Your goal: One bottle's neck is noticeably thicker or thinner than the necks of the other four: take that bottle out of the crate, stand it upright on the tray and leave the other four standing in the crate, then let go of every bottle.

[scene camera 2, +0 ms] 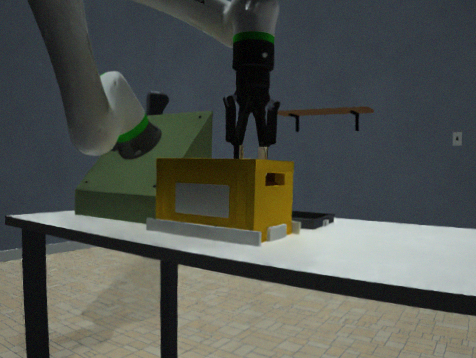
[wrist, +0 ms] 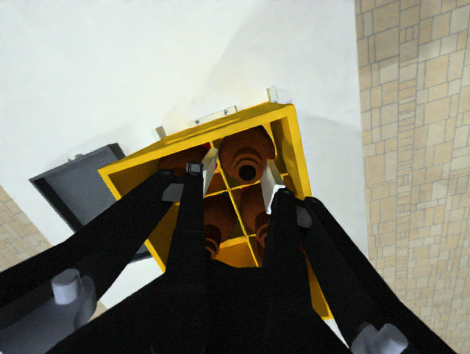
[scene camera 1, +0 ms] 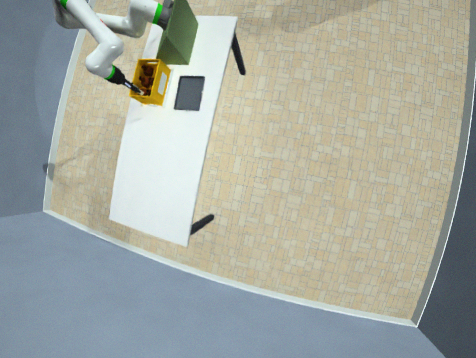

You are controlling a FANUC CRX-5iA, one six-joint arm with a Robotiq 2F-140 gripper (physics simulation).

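Seen in the pictures: gripper, fingertip midpoint: (wrist: 239, 165) (scene camera 1: 140, 91); arm's base, link origin: (scene camera 2: 140, 143) (scene camera 1: 168, 19).
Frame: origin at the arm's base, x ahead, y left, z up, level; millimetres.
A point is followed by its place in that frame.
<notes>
The yellow crate (scene camera 1: 157, 98) {x 515, y 43, z -126 mm} (scene camera 2: 272, 212) {x 547, y -58, z -167 mm} (wrist: 295, 130) {x 537, y -138, z -52 mm} stands on the table with brown bottles in its compartments. My gripper (scene camera 1: 142, 92) {x 503, y -85, z -89 mm} (scene camera 2: 252, 153) (wrist: 239, 165) {x 503, y -85, z -89 mm} points down, partly open, with its pale fingertips at the crate's rim and their lower ends hidden inside. In the wrist view a corner bottle (wrist: 247, 147) {x 519, y -96, z -97 mm} stands upright between the two fingertips, not gripped. Another bottle (wrist: 181, 159) {x 517, y -15, z -107 mm} is partly hidden by the left finger. Two more bottles (wrist: 220, 215) {x 428, y -42, z -111 mm} (wrist: 252, 200) {x 442, y -89, z -115 mm} show nearer the gripper's base. A fifth bottle is hidden in the wrist view. The dark tray (scene camera 1: 190, 93) {x 403, y 223, z -222 mm} (scene camera 2: 306, 223) {x 523, y 141, z -213 mm} (wrist: 87, 185) {x 472, y 242, z -222 mm} holds no bottle.
A green sloped block (scene camera 1: 181, 37) {x 91, y 114, z -49 mm} (scene camera 2: 125, 175) {x 48, y -91, z -101 mm} stands beside the crate and carries the arm's base. Low pale strips (scene camera 2: 200, 231) {x 432, y -165, z -212 mm} edge the crate on the white table (scene camera 1: 160, 165) {x 960, y 165, z -228 mm} (scene camera 2: 390, 255) {x 811, y -48, z -228 mm} (wrist: 125, 60) {x 661, y 73, z -228 mm}. A brown shelf (scene camera 2: 325, 111) is on the wall behind.
</notes>
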